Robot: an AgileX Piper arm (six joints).
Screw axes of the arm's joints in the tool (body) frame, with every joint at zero. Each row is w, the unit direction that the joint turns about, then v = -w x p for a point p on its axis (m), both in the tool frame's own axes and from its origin. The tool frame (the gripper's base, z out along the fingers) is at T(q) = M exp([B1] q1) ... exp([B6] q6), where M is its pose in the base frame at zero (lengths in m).
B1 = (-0.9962, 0, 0.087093, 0, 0.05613, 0)
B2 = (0, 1, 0, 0.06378, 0, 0.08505)
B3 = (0, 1, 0, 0.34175, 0, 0.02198)
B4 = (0, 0, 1, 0, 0, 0)
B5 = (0, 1, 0, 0.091, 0, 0)
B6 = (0, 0, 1, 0, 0, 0)
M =
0.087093 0 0.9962 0.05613
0 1 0 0
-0.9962 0 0.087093 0.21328
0 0 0 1
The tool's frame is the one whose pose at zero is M.
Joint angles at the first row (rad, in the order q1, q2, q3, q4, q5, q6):
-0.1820 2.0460 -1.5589 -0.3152 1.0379 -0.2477
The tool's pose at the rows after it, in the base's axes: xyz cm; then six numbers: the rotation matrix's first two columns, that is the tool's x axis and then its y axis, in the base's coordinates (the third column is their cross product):
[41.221, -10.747, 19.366, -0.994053, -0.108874, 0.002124, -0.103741, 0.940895, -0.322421]
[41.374, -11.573, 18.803, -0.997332, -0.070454, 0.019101, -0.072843, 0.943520, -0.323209]
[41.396, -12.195, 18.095, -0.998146, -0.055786, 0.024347, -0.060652, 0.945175, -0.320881]
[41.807, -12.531, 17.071, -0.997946, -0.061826, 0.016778, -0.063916, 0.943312, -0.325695]
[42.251, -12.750, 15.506, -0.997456, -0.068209, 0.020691, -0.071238, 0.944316, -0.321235]
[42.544, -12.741, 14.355, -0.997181, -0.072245, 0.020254, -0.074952, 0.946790, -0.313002]
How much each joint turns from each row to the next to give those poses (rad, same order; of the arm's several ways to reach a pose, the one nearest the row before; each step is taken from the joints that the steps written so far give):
-0.0070 0.0475 -0.0838 -0.0326 0.0958 0.0860
-0.0168 0.0263 -0.0223 -0.0052 0.0189 0.0187
-0.0142 0.0166 0.0000 -0.0008 -0.0102 0.0043
-0.0051 0.0259 -0.0029 -0.0079 -0.0329 0.0026
-0.0034 0.0380 -0.0035 -0.0014 -0.0311 0.0009
0.0000 0.0259 0.0000 0.0049 -0.0247 0.0019

